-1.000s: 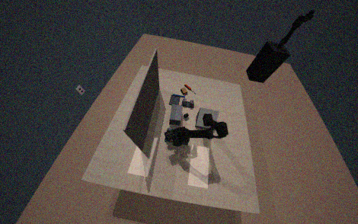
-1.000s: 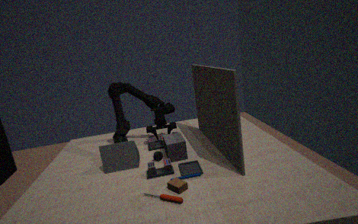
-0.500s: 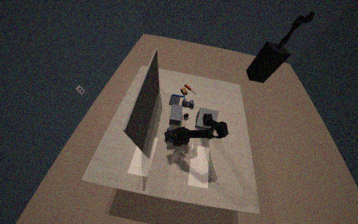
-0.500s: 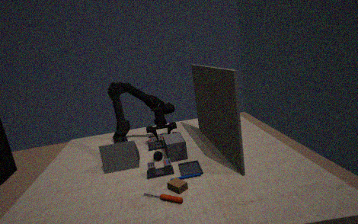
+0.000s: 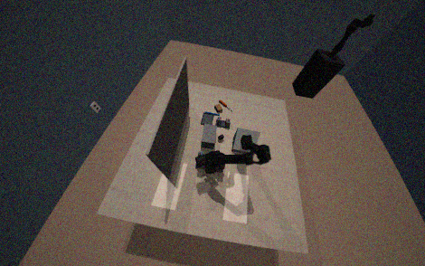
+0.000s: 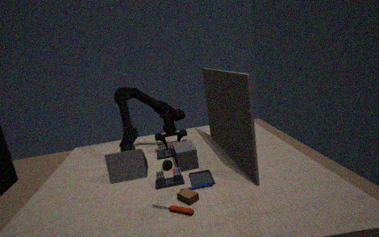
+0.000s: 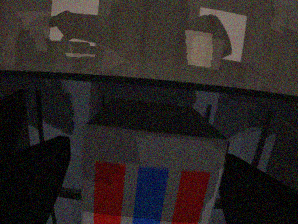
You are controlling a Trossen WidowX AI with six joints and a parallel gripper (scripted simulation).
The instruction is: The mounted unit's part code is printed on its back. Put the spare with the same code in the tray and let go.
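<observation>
My gripper tip is now 3 cm below the dark spare block. The rest, counted from my gripper tip: dark mounted unit (4 cm ahead, 21 cm to the right, 3 cm above); tray (8 cm ahead, 42 cm to the right, 1 cm below); tall grey panel (28 cm ahead, 22 cm to the right, 21 cm above).
</observation>
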